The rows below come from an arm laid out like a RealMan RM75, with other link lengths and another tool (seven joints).
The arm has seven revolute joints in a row. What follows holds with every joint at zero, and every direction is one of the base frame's.
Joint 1 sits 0.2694 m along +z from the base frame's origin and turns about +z.
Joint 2 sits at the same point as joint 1 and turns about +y.
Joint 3 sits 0.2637 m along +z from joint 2 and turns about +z.
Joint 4 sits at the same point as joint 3 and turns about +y.
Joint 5 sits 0.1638 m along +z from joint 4 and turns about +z.
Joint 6 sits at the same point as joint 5 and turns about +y.
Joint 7 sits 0.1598 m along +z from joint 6 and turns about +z.
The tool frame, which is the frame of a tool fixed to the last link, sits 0.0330 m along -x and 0.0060 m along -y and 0.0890 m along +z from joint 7; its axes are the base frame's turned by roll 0.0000, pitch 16.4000 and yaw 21.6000 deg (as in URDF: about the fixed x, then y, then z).
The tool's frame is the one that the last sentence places.
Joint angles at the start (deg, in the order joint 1, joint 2, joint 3, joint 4, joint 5, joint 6, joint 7):
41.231, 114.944, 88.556, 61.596, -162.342, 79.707, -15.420
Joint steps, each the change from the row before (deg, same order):
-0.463, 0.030, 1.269, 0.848, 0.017, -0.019, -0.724
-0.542, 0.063, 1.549, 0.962, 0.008, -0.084, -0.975
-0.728, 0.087, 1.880, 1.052, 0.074, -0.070, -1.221
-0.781, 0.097, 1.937, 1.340, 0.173, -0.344, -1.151
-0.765, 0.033, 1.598, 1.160, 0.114, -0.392, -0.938
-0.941, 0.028, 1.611, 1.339, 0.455, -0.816, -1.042
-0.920, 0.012, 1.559, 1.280, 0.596, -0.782, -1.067
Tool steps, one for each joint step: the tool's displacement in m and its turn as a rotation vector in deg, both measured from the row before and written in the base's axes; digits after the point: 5 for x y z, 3 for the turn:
-0.00170, 0.00181, 0.00210, 0.597, 0.866, 0.253
-0.00196, 0.00229, 0.00263, 0.702, 0.999, 0.380
-0.00123, 0.00186, 0.00324, 0.800, 1.173, 0.286
-0.00278, 0.00351, 0.00403, 1.199, 1.388, 0.620
-0.00136, 0.00305, 0.00451, 1.185, 1.045, 0.517
-0.00249, 0.00399, 0.00479, 1.467, 1.377, 0.855
-0.00240, 0.00364, 0.00502, 1.422, 1.346, 0.841

